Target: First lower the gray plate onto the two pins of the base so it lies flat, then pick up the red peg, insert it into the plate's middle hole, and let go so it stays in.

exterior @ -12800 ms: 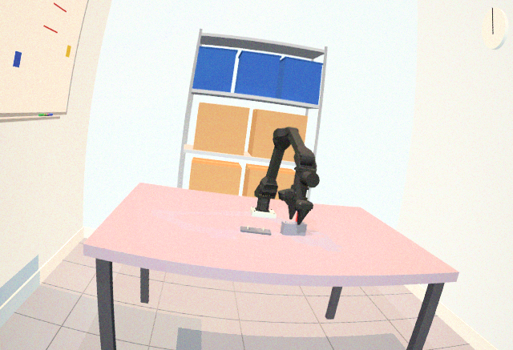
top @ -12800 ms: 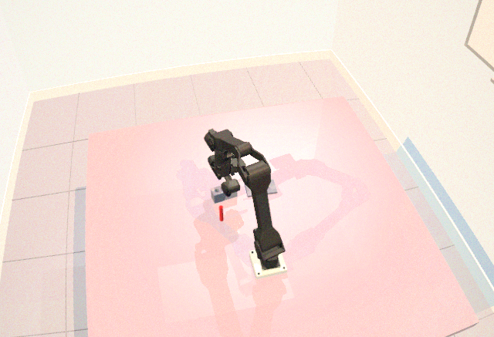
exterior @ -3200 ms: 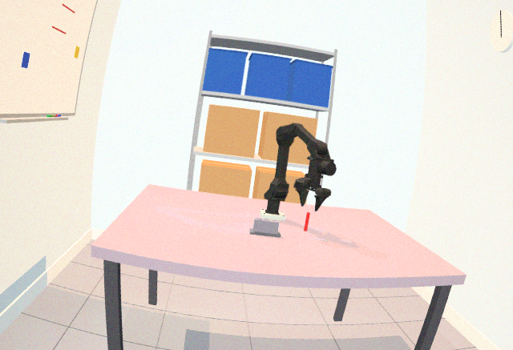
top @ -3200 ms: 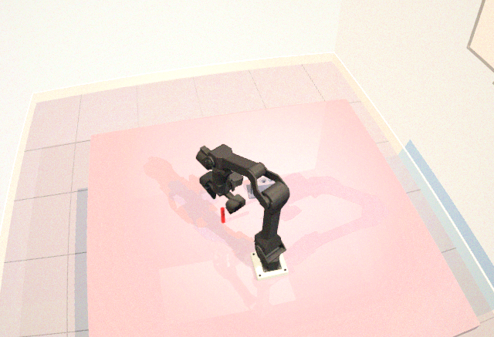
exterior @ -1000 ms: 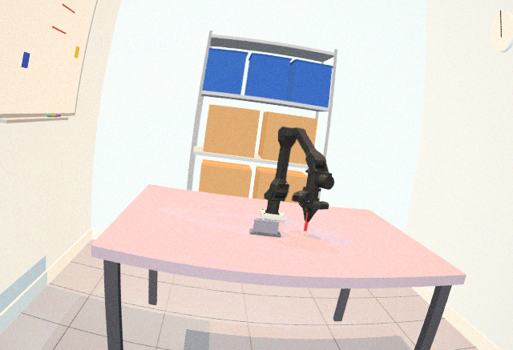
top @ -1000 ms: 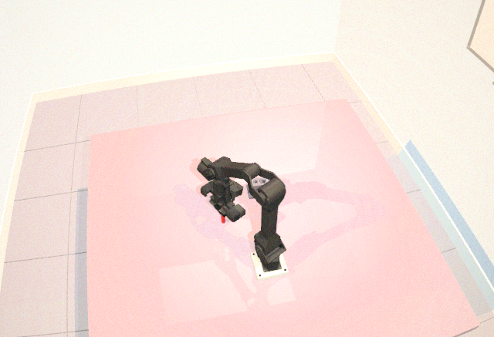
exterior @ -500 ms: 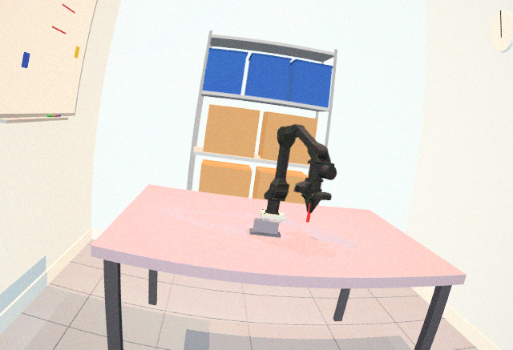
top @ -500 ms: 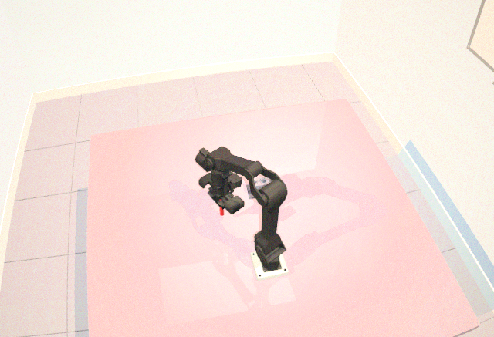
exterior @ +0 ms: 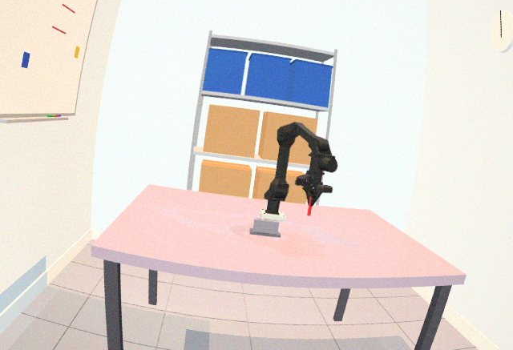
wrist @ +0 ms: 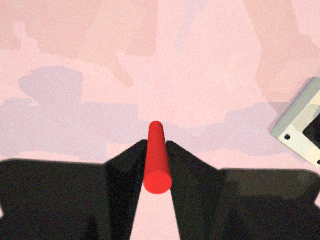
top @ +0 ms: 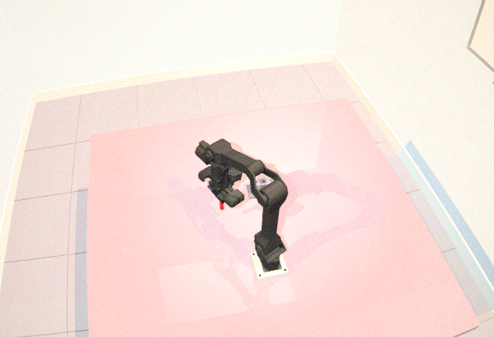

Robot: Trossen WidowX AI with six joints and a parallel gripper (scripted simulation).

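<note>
Right now my gripper tip is 120 mm short of the gray plate, 180 mm to the left of it and 70 mm above it. Round my gripper tip: flat gray base 110 mm ahead, 180 mm to the right, 100 mm below; then red peg right at my gripper tip.
</note>
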